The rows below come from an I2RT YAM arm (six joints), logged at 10 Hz.
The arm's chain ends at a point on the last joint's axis. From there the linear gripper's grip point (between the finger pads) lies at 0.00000 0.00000 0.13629 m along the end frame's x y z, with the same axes.
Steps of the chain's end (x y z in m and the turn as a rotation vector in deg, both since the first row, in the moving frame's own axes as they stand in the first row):
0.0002, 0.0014, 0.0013, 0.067, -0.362, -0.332
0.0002, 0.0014, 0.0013, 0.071, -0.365, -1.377
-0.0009, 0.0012, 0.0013, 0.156, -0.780, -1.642
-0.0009, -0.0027, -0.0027, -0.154, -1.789, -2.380
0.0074, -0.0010, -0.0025, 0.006, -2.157, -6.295
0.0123, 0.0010, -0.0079, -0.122, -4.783, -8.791
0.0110, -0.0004, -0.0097, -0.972, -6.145, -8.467
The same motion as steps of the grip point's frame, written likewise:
-0.0007, 0.0012, 0.0013, 0.067, -0.362, -0.332
-0.0007, 0.0012, 0.0013, 0.071, -0.365, -1.377
-0.0028, 0.0009, 0.0013, 0.156, -0.780, -1.642
-0.0051, -0.0022, -0.0028, -0.154, -1.789, -2.380
0.0023, -0.0007, -0.0026, 0.006, -2.157, -6.295
0.0010, 0.0022, -0.0084, -0.122, -4.783, -8.791
-0.0034, 0.0030, -0.0105, -0.972, -6.145, -8.467

